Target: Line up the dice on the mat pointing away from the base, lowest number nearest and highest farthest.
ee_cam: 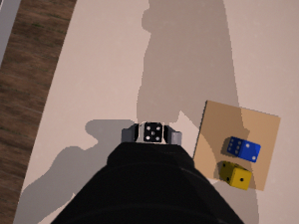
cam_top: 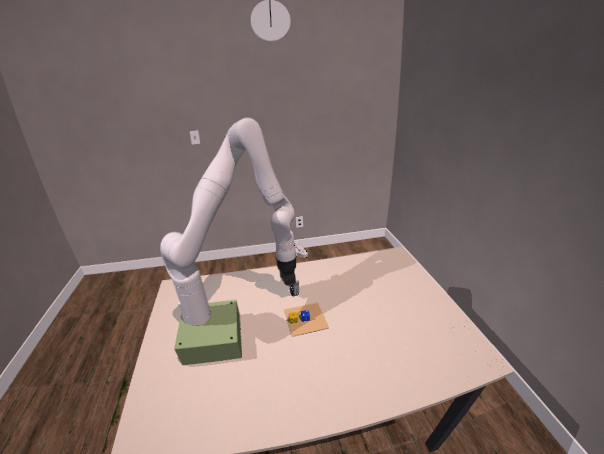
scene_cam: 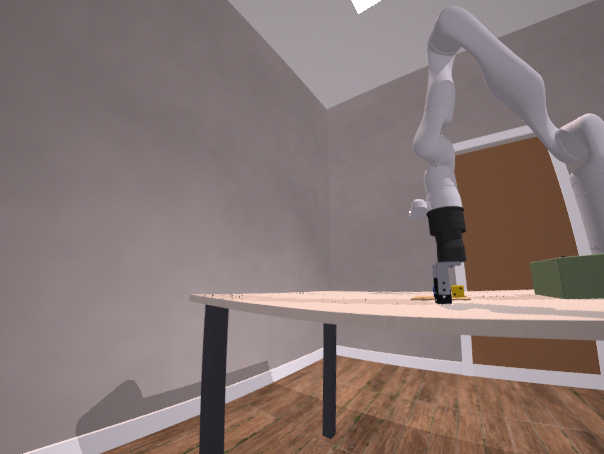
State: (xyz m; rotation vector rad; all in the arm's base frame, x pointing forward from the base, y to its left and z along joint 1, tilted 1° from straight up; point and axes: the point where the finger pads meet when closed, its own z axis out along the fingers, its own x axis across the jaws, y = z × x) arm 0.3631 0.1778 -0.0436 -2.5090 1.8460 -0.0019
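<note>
Right now the black die is 20 mm below my hand. The rest, counted from my hand: yellow die (160 mm to the right, 20 mm below, 20 mm behind); then tan mat (160 mm to the right, 40 mm below, 30 mm ahead); then blue die (160 mm to the right, 30 mm ahead, 20 mm below).
</note>
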